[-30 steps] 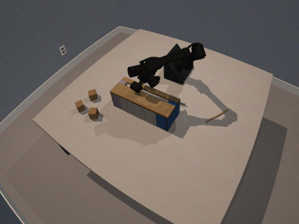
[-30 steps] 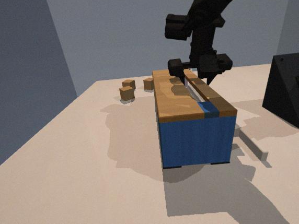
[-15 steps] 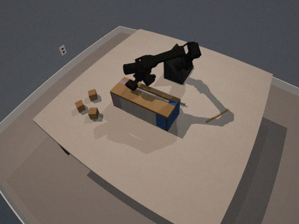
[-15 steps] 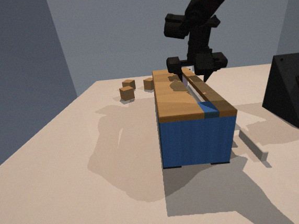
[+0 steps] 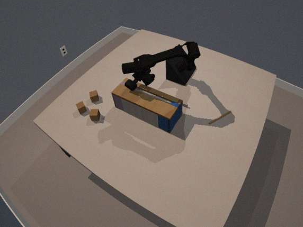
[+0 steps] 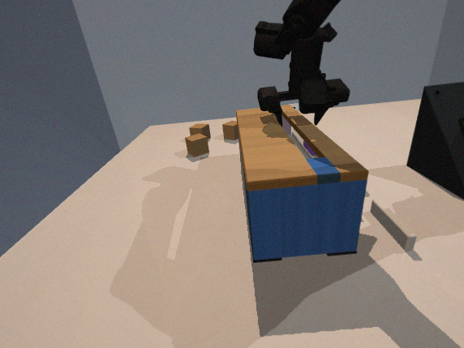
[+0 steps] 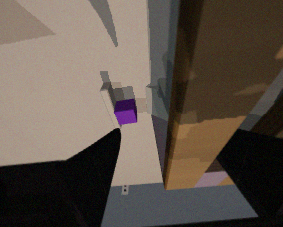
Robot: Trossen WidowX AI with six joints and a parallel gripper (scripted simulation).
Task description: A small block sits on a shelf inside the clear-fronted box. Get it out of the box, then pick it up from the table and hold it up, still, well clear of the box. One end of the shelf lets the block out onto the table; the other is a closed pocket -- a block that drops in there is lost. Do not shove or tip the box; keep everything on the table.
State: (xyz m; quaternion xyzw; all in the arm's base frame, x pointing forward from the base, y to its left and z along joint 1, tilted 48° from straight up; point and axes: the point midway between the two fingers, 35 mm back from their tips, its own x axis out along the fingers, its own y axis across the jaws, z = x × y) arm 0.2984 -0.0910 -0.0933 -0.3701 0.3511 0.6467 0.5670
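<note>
The purple block is 7 cm below my gripper tip, 4 cm to the right of it and 4 cm behind it. Round my gripper tip: thin wooden stick: 52 cm to the left, 12 cm behind, 9 cm below; box: 12 cm to the left, 3 cm below, 3 cm ahead.
</note>
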